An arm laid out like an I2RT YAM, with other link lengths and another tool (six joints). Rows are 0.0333 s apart.
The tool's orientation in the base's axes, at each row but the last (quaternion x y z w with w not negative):
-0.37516 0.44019 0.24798 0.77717
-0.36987 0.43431 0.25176 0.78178
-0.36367 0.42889 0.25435 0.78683
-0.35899 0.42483 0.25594 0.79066
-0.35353 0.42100 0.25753 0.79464
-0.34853 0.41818 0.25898 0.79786
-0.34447 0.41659 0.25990 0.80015
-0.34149 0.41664 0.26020 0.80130
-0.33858 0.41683 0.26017 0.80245
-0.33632 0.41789 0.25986 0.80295
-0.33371 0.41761 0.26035 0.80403
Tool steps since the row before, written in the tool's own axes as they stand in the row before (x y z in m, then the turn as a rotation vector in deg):
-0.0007 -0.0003 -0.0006 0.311 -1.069 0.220
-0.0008 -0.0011 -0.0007 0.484 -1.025 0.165
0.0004 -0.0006 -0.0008 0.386 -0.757 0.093
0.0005 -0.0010 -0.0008 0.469 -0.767 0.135
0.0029 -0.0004 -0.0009 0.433 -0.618 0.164
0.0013 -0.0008 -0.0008 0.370 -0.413 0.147
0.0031 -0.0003 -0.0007 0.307 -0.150 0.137
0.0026 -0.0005 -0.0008 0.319 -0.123 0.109
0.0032 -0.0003 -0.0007 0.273 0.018 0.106
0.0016 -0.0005 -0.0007 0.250 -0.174 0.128
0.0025 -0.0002 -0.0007 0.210 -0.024 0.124
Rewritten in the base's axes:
-0.0004 -0.0007 0.0005 1.027 -0.443 0.192
0.0000 -0.0013 0.0008 1.054 -0.448 0.007
0.0002 -0.0010 -0.0004 0.779 -0.351 -0.030
0.0006 -0.0012 -0.0004 0.849 -0.316 -0.081
0.0013 -0.0006 -0.0027 0.739 -0.206 -0.090
0.0008 -0.0010 -0.0012 0.554 -0.099 -0.114
0.0015 -0.0003 -0.0028 0.331 0.051 -0.152
0.0013 -0.0006 -0.0024 0.305 0.048 -0.183
0.0015 -0.0003 -0.0029 0.181 0.129 -0.192
0.0008 -0.0006 -0.0015 0.314 0.020 -0.101
0.0011 -0.0003 -0.0023 0.187 0.107 -0.117

